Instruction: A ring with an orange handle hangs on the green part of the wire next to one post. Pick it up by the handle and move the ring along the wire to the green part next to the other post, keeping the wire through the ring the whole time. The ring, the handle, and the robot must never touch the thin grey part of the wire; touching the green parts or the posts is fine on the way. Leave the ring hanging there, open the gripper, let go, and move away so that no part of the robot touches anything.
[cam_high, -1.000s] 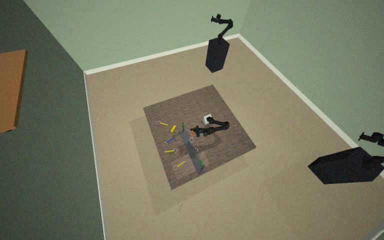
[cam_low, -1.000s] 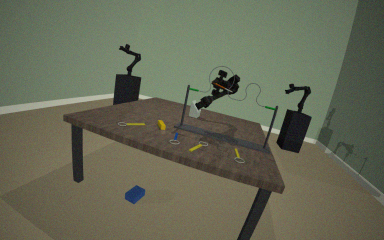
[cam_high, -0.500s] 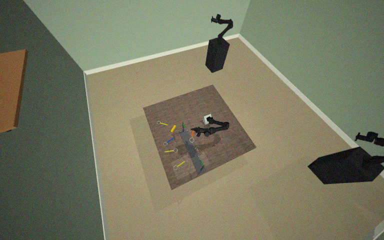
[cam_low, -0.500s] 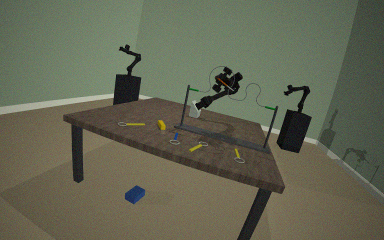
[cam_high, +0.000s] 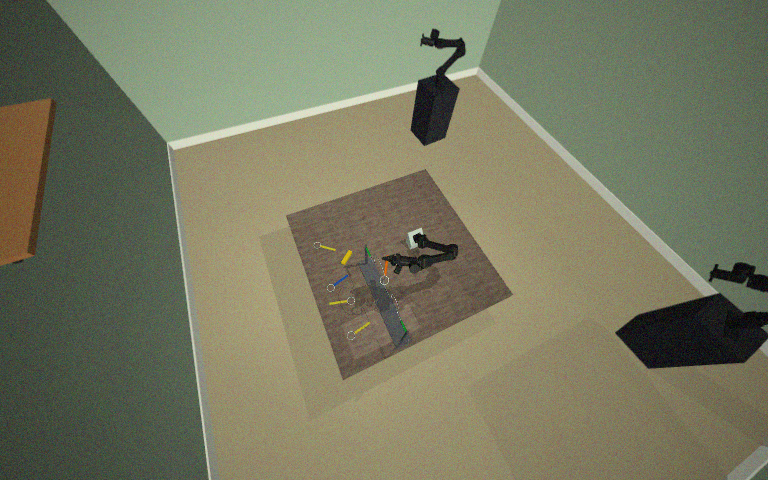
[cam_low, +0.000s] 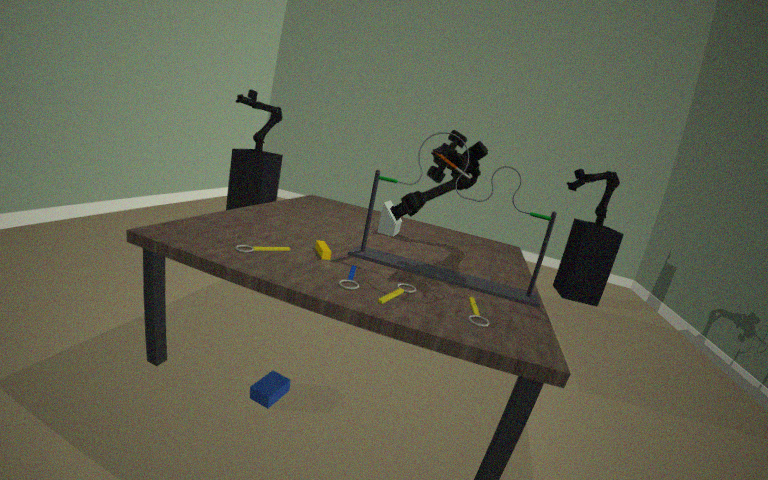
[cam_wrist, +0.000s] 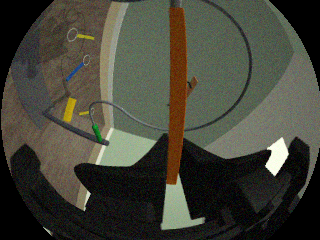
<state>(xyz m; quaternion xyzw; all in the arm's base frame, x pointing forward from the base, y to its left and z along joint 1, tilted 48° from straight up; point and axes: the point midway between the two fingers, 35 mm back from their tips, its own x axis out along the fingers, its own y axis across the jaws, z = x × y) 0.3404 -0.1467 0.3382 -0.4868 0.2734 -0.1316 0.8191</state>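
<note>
Right now my gripper tip is 80 mm to the right of the orange-handled ring, 30 mm above it and 20 mm short of it. From my gripper tip the other things lie so: blue block (870 mm below, 340 mm to the right, 290 mm ahead); then yellow block (380 mm below, 280 mm to the right, 130 mm ahead); then blue-handled ring (390 mm below, 280 mm ahead, 130 mm to the right).
</note>
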